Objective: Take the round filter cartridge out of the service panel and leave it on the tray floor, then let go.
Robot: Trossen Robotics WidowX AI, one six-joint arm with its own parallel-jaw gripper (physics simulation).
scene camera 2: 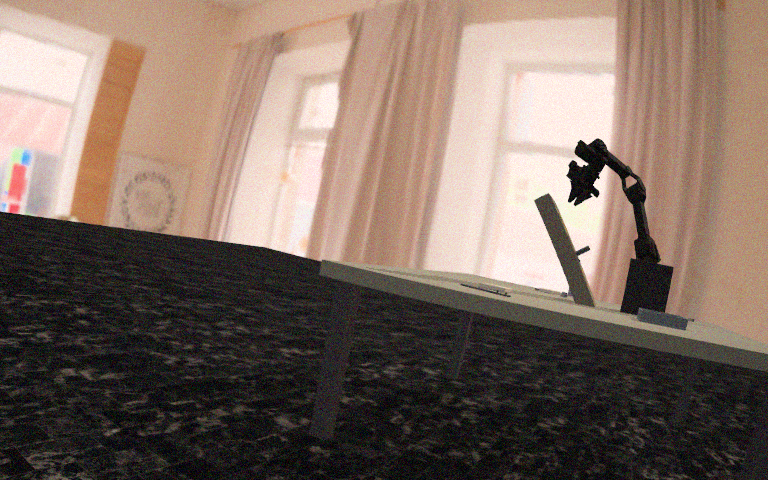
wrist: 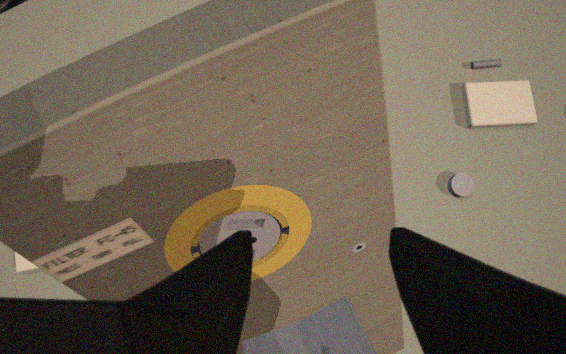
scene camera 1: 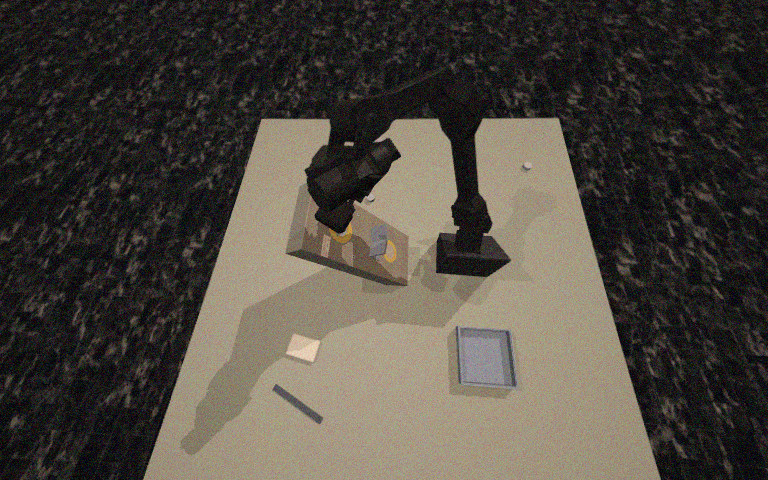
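The round filter cartridge (wrist: 267, 227) is a pale grey disc seated inside a yellow ring on the service panel (scene camera 1: 362, 255) (scene camera 2: 565, 254) (wrist: 320, 115). The panel is a brown, tilted slab standing on the table. My gripper (scene camera 1: 334, 219) (scene camera 2: 586, 198) (wrist: 320, 242) is partly open with nothing between its fingers. It hangs above the panel face, apart from it. In the wrist view the left fingertip overlaps the cartridge and hides part of it, and the right fingertip lies past the ring near the panel's edge. The shallow blue-grey tray (scene camera 1: 458, 359) (scene camera 2: 661, 318) is empty, at the front right in scene camera 1.
A blue-grey flap (scene camera 1: 378, 240) (wrist: 310, 330) sticks out of the panel, beside a second yellow ring (scene camera 1: 390, 250). A printed label (wrist: 95, 250) is on the panel. The black arm base (scene camera 1: 472, 257) stands right of the panel. A pale block (scene camera 1: 303, 348) and a dark bar (scene camera 1: 297, 403) lie in front.
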